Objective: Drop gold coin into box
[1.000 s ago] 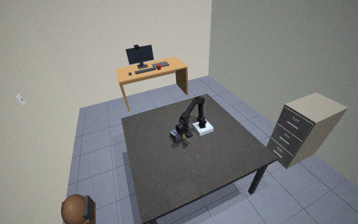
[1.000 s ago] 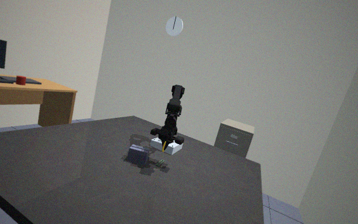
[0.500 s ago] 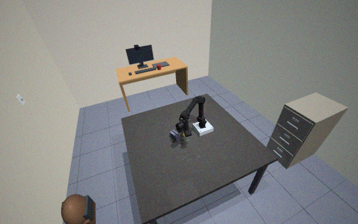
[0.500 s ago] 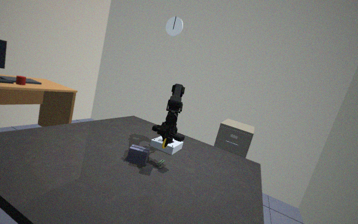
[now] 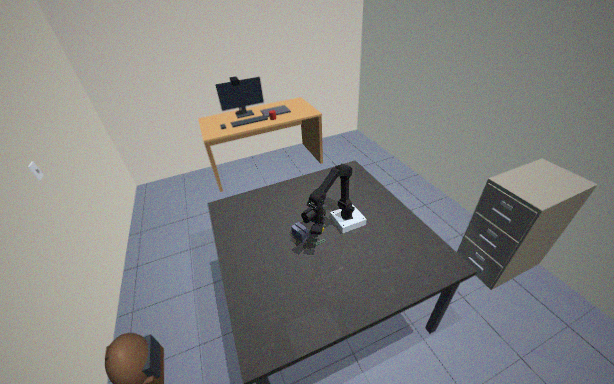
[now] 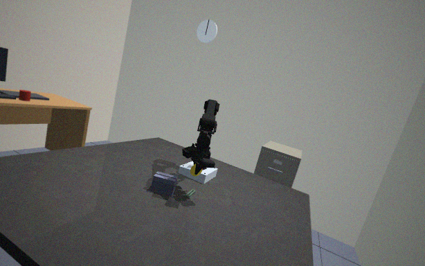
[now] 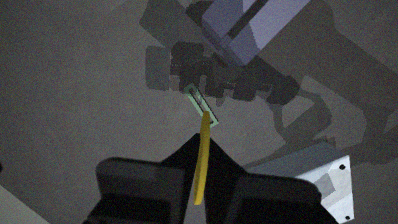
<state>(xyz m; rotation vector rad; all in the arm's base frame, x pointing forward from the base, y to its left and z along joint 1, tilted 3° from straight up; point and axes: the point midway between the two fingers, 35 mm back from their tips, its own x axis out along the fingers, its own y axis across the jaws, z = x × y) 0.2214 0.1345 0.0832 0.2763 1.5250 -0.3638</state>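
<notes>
Right now my gripper tip is 2 cm below the gold coin.
</notes>
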